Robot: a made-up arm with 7 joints.
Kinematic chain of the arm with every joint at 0, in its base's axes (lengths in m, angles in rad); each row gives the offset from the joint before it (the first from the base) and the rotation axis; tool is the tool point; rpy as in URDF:
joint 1: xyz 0 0 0.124 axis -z
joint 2: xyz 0 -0.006 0.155 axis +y
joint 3: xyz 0 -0.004 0.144 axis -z
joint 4: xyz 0 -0.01 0.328 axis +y
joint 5: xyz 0 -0.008 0.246 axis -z
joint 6: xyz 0 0 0.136 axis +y
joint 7: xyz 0 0 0.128 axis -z
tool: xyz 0 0 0 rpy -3.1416 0 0
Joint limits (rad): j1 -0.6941..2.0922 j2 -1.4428..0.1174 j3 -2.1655..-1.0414 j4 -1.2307..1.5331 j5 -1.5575..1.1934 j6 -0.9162..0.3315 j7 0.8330..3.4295
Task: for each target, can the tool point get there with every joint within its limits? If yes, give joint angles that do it. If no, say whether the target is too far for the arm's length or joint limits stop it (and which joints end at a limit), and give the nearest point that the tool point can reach.
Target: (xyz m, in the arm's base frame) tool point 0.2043 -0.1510 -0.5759
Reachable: no: joint limits stop it (at a limit: joint 1, joint 2, joint 3, joint 4, joint 6) | nearest point 0.5941 0.2276 0.0497 | short by 0.829 m
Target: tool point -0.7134 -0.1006 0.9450
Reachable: yes | joints -0.0642 -0.8642 -1.9893 -0.1053 -0.1380 -0.0277 3.1283
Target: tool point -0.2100 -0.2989 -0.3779
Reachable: no: joint limits stop it (at a limit: joint 2, joint 3, joint 4, joint 6) | nearest point -0.4047 -0.5760 0.0704 | short by 0.562 m
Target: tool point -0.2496 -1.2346 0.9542
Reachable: no: too far | nearest point -0.2719 -0.7272 0.7427 | short by 0.550 m
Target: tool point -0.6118 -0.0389 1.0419
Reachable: yes | joints -0.0227 -0.7239 -1.1778 0.0434 -1.0396 -0.2810 3.1585
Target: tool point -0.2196 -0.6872 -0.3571
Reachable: no: joint limits stop it (at a limit: joint 1, joint 2, joint 3, joint 4, joint 6) | nearest point -0.2491 -0.6719 0.0656 | short by 0.424 m
